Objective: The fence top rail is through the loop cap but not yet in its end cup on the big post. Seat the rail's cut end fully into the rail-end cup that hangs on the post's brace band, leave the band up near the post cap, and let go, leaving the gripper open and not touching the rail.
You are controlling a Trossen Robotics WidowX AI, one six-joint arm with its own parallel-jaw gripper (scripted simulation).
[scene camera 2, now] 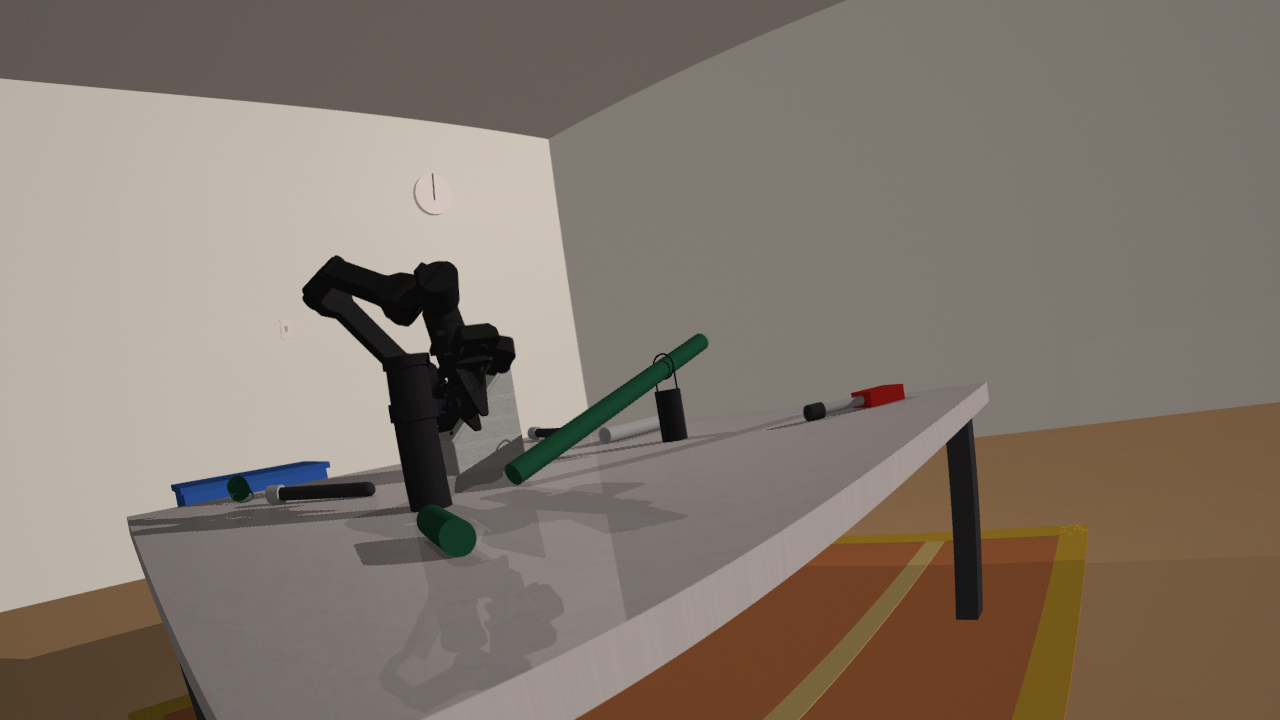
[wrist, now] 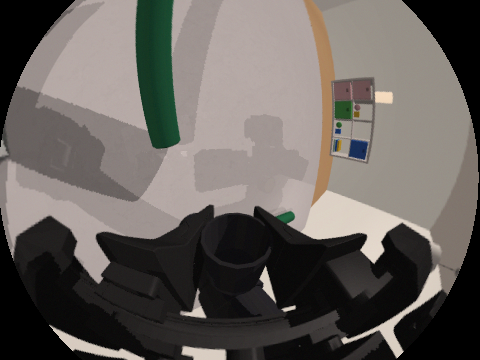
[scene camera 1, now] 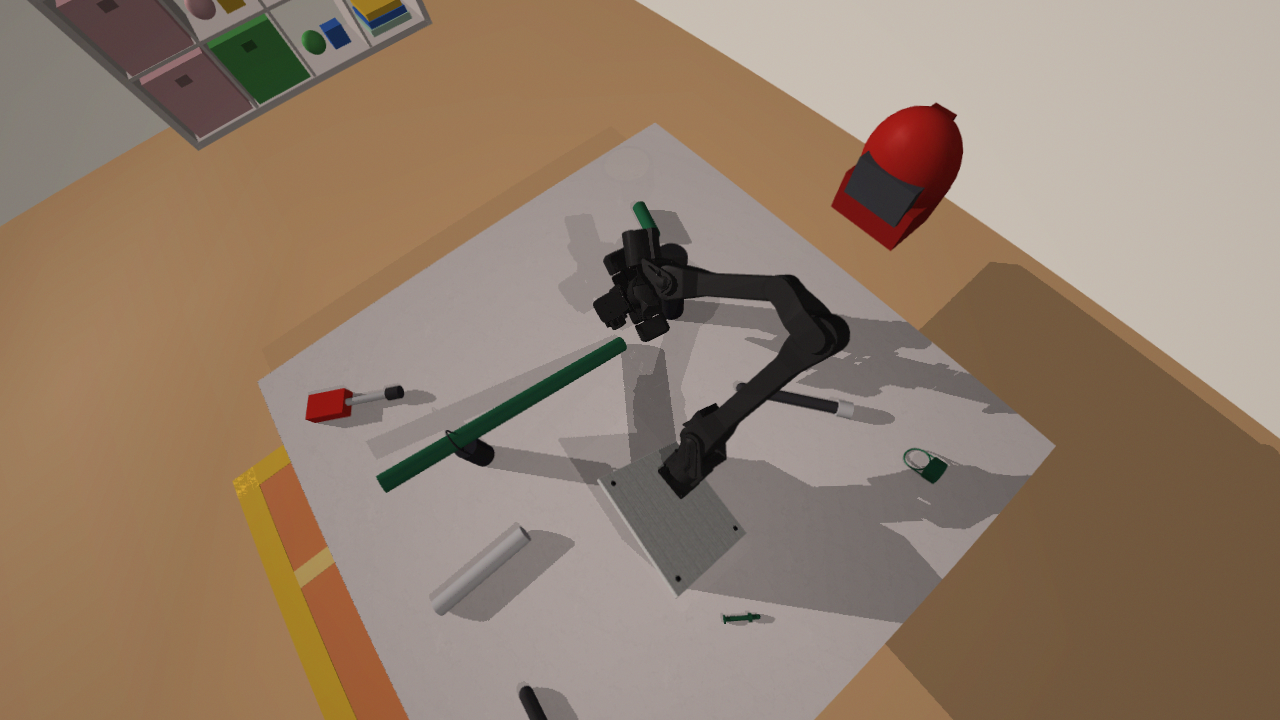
Scene:
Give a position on a short black post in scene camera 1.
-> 477, 452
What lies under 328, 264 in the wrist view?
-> My gripper.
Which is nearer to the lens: the short green cylinder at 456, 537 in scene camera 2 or the grey tube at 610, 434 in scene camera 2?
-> The short green cylinder.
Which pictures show the red-headed tool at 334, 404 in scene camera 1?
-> Scene camera 2 and scene camera 1 only.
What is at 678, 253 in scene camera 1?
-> A big black post.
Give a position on a black rail-end cup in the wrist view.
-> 236, 247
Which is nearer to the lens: the green top rail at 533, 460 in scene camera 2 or the short green cylinder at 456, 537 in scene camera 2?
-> The short green cylinder.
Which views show my gripper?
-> Scene camera 2, the wrist view and scene camera 1: all of them.

